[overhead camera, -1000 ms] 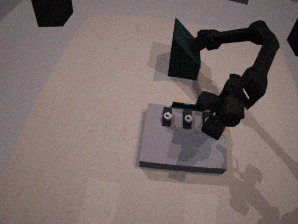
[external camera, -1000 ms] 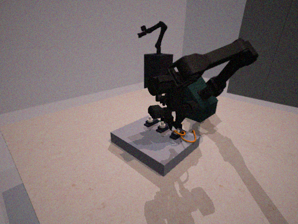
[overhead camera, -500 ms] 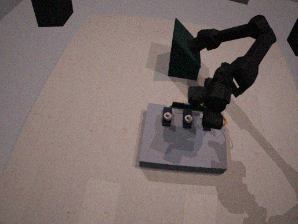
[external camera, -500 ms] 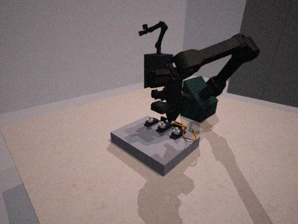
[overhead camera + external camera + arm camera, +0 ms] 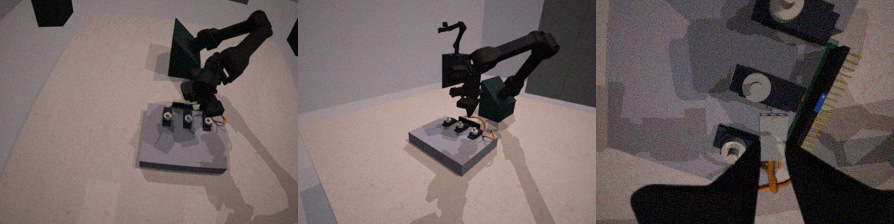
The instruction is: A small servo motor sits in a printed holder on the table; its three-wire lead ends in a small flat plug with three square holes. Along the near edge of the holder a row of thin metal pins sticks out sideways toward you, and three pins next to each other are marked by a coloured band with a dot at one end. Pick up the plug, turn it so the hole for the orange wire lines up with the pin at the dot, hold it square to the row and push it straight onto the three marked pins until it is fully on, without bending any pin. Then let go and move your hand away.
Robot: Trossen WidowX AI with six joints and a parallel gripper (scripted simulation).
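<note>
The blue band is 4 cm behind my gripper tip, 4 cm to the right of it and 4 cm below it. Also, from my gripper tip: grey holder: 12 cm ahead, 3 cm to the right, 9 cm below; then black pin strip: 4 cm behind, 3 cm to the right, 6 cm below.
</note>
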